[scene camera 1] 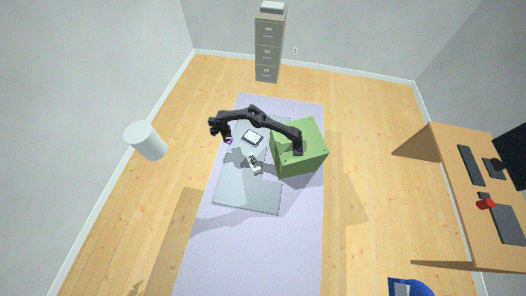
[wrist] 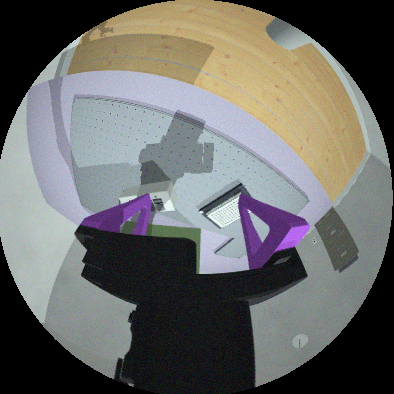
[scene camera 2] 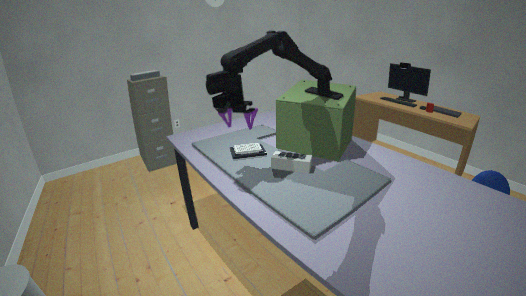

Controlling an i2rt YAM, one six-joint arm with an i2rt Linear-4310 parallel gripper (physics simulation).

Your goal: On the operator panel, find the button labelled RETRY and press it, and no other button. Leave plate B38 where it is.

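Places are measured from the arm's base along level axes (x ahead, y left, z up), in millimetres.
Pixels of known places: gripper, fingertip midpoint: [scene camera 1: 228, 139] [wrist: 194, 198] [scene camera 2: 239, 128]; arm's base, link origin: [scene camera 1: 297, 143] [scene camera 2: 323, 93].
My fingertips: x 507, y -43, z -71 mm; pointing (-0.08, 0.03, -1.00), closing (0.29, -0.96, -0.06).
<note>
Ahead of a thing's pixels: the offset from my fingertips to its top centre. Level surfaces: height alone.
The operator panel @(189 mm back, 102 mm left, 147 mm down) [scene camera 1: 254, 163] [scene camera 2: 291, 165] [wrist: 169, 201] is a small white box with dark buttons on top, standing on the grey board; its labels cannot be read, and a finger covers part of it in the wrist view. Plate B38 @(162 mm back, 157 mm right, 176 mm down) [scene camera 1: 253, 137] [scene camera 2: 248, 148] [wrist: 225, 212] appears to be the white plate in a black holder beside the panel; its label is not legible. My gripper [scene camera 1: 229, 141] [scene camera 2: 240, 127] [wrist: 194, 198] is open, with purple fingers apart and nothing between them. It hangs well above the board, off to the plate's side and away from the panel.
The grey perforated board @(202 mm down) [scene camera 1: 240, 195] [scene camera 2: 320, 215] [wrist: 105, 135] lies on the lilac table @(215 mm down) [scene camera 1: 250, 250] [scene camera 2: 450, 225]. The arm stands on a green box [scene camera 1: 312, 137] [scene camera 2: 300, 120] [wrist: 185, 232], close beside the panel. A filing cabinet [scene camera 1: 267, 45] [scene camera 2: 152, 120] stands beyond the table.
</note>
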